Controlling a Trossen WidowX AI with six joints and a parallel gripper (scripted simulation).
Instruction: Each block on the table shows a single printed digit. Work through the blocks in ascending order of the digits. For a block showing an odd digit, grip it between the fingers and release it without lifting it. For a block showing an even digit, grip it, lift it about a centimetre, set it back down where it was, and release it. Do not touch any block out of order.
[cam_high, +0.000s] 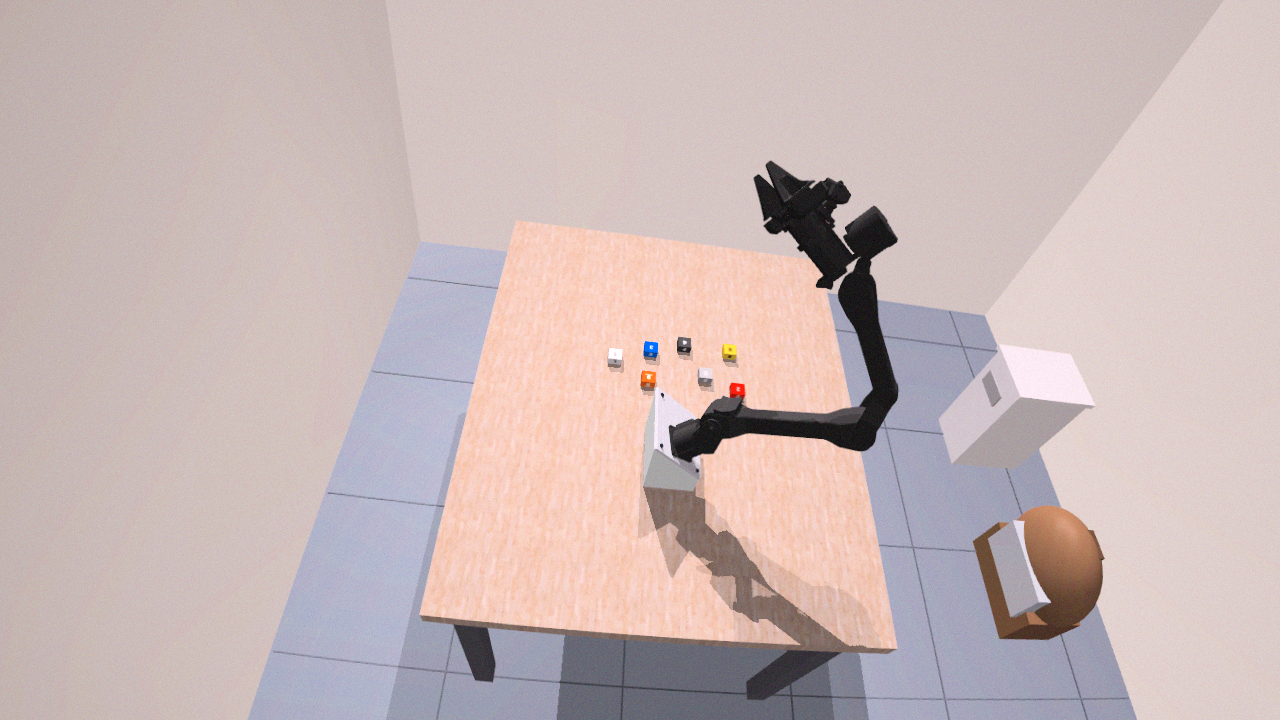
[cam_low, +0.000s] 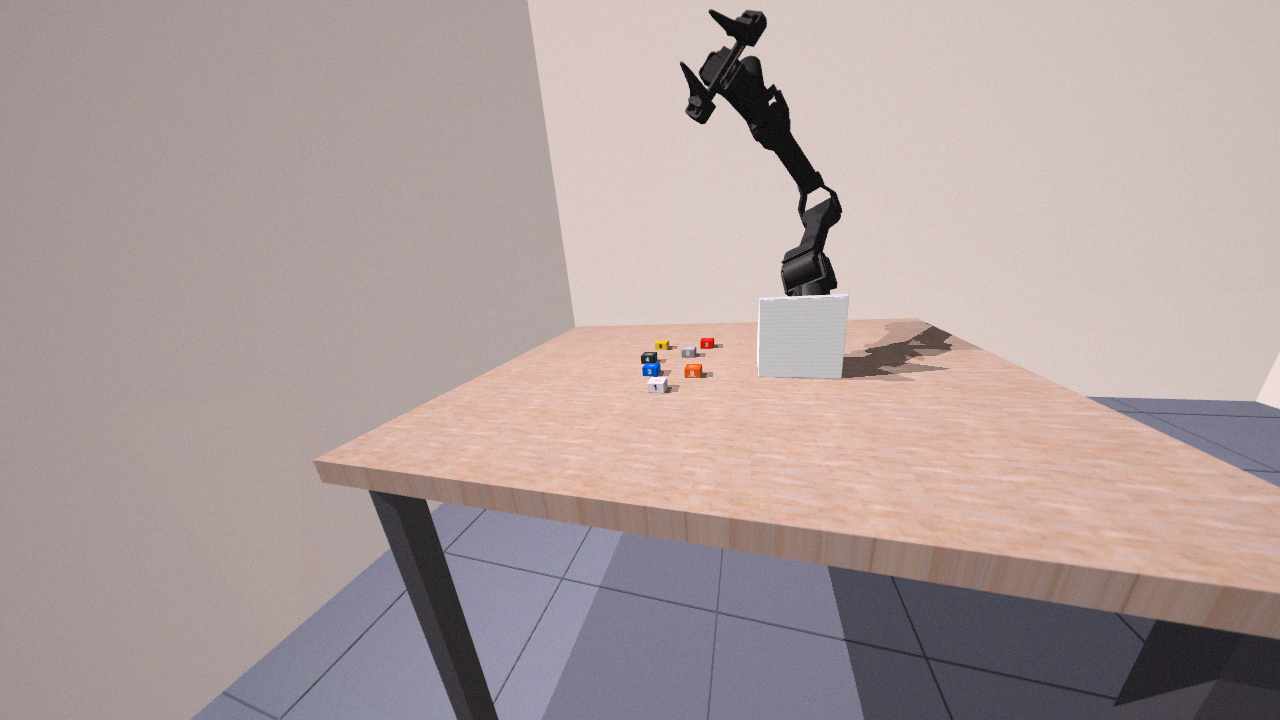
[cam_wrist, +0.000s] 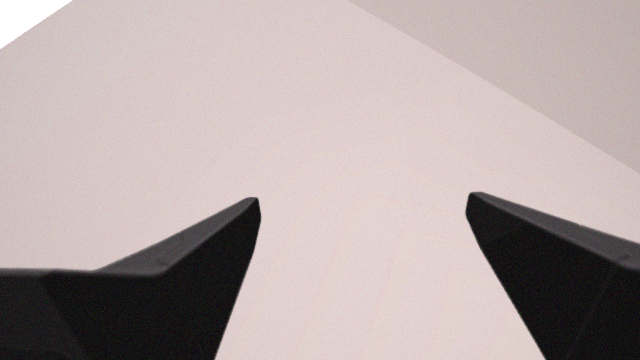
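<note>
Now: gripper tip 40 mm short of the grey block 0, 50 mm to the left of it and 610 mm above it. Round my gripper tip: black block 4: 130 mm ahead, 10 mm to the right, 610 mm below; then orange block: 30 mm ahead, 90 mm to the left, 610 mm below; then red block marked 2: 10 mm behind, 120 mm to the right, 610 mm below.
</note>
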